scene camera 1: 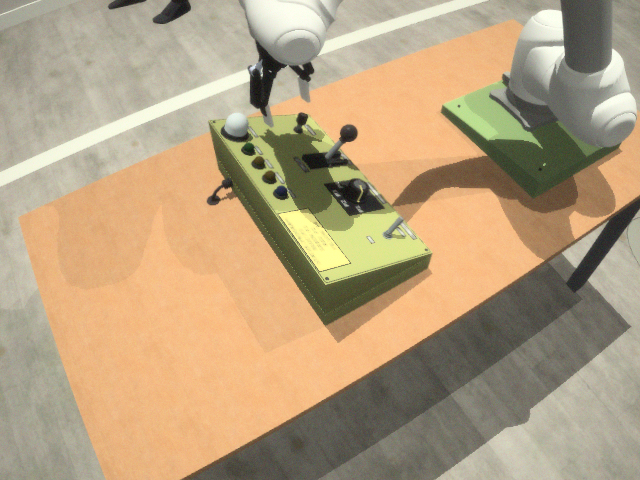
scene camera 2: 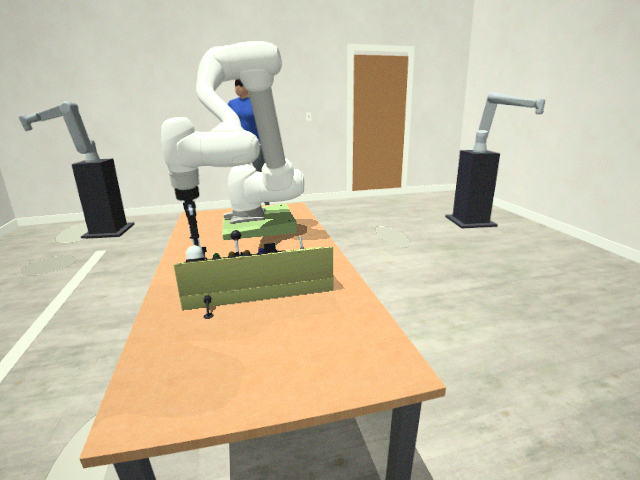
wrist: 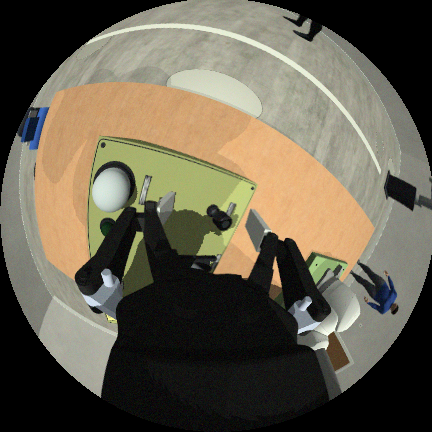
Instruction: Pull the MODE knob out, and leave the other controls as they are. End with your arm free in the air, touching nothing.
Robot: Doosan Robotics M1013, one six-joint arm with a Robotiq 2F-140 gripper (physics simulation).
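A black knob on a short stem, taken as the MODE knob, stands near the far corner of the green sloped control box. Its label is not readable. My gripper is open and empty. In the wrist view its pale pads stand wide apart, one on each side of the knob, with gaps between pads and knob. The left pad shows over the panel, the right pad past the panel's edge. The exact height of the tips over the panel is not clear.
A white dome stands beside the knob's end of the panel. A ball-topped lever, a rotary selector and a toggle stand along the panel. A small black stalk stands on the table.
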